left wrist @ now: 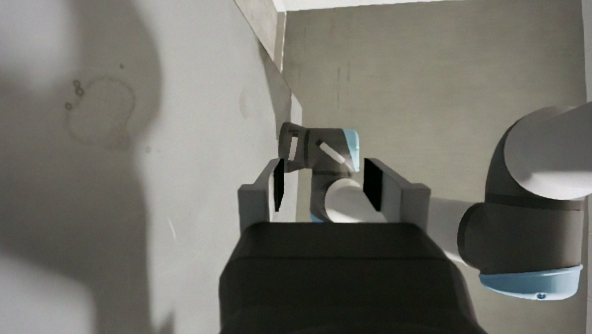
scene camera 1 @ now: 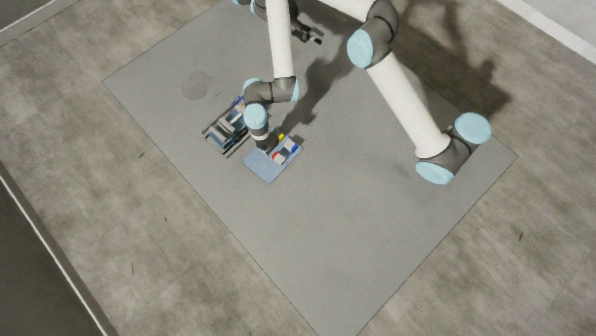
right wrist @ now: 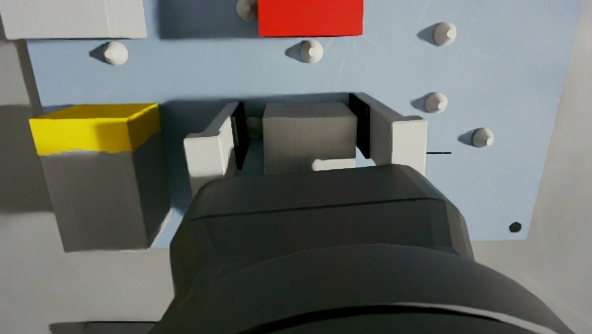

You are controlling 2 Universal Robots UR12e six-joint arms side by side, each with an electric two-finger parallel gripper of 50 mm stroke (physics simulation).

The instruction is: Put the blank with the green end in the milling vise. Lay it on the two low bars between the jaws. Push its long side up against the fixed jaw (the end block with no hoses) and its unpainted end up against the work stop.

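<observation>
A plain grey blank (right wrist: 310, 135) lies on the blue tray (right wrist: 500, 190) (scene camera 1: 261, 167) in the right wrist view. No green shows on it; its near part is hidden by the gripper body. My right gripper (right wrist: 297, 120) is open around the blank, one finger on each side. The right-hand finger is very close to it or touching, and a gap shows on the left. In scene camera 1 the arm hides this blank. The milling vise (scene camera 1: 218, 134) stands left of the tray, partly behind the right arm. My left gripper (left wrist: 323, 175) (scene camera 1: 316, 38) is open and empty, far from both.
A yellow-ended blank (right wrist: 95, 195) (scene camera 1: 281, 136) lies left of the right gripper. A red-ended blank (right wrist: 310, 17) (scene camera 1: 279, 158) and a blank with a blue end (scene camera 1: 291, 146) lie beyond. White pegs (right wrist: 436, 103) stand on the tray. The vise is close beside the right wrist.
</observation>
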